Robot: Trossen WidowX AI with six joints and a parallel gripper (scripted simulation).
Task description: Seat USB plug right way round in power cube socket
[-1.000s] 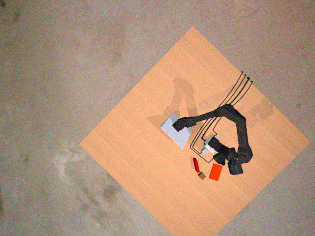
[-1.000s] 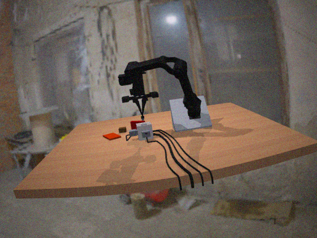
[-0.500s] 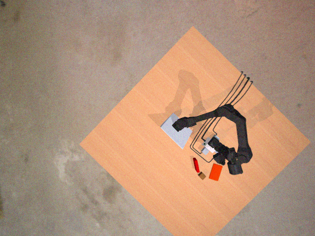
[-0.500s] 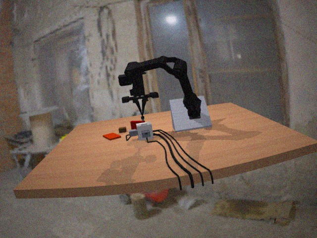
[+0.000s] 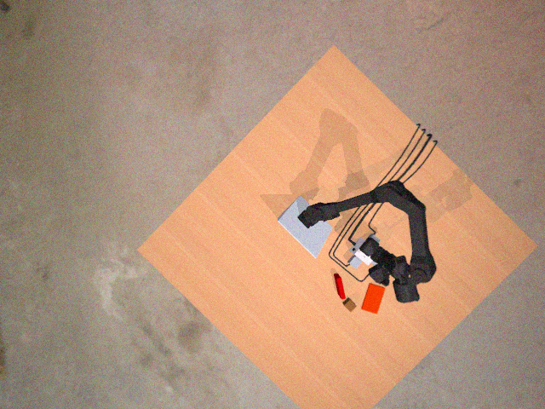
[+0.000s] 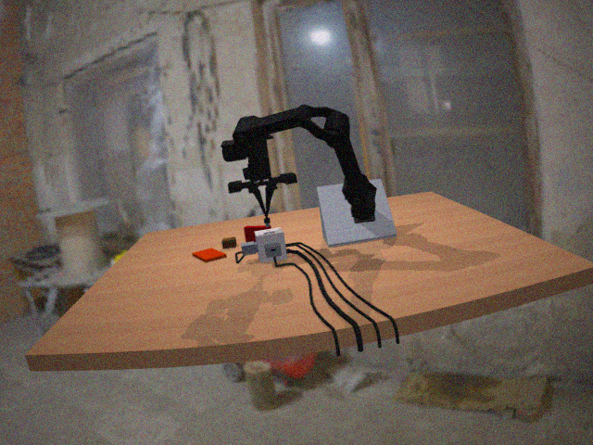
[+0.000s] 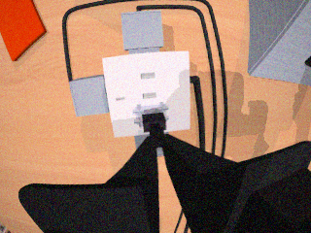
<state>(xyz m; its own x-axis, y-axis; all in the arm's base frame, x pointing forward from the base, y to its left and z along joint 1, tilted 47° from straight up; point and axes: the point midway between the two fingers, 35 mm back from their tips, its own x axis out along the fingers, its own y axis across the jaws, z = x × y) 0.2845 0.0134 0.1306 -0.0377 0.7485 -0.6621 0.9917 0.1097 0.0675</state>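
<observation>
My gripper tip is 20 mm above the dark USB plug. The rest, counted from my gripper tip: small brown cube (230 mm to the right, 150 mm ahead, 120 mm below); flat orange plate (200 mm ahead, 130 mm to the right, 120 mm below); red block (200 mm to the right, 100 mm below, 50 mm ahead).
</observation>
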